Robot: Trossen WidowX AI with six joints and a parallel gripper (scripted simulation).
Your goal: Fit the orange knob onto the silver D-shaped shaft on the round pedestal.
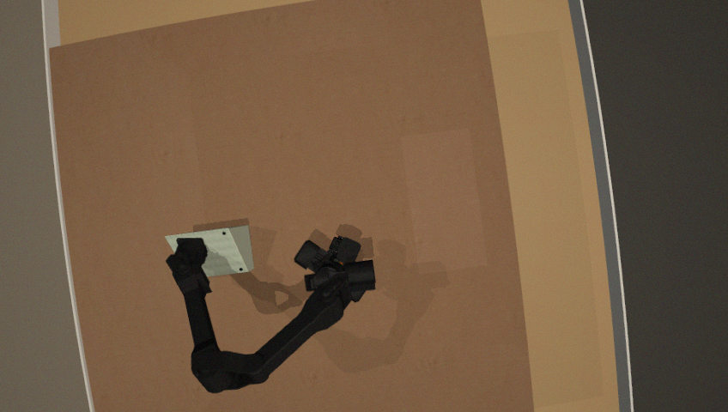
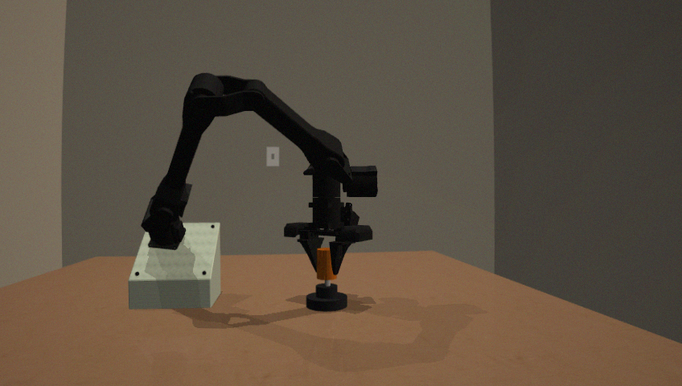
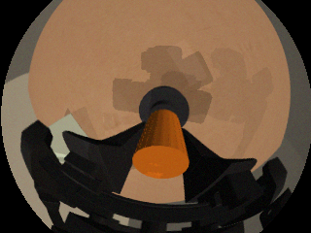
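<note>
My gripper tip is 40 mm above the black round pedestal. Also, from my gripper tip: orange knob: 30 mm above.
</note>
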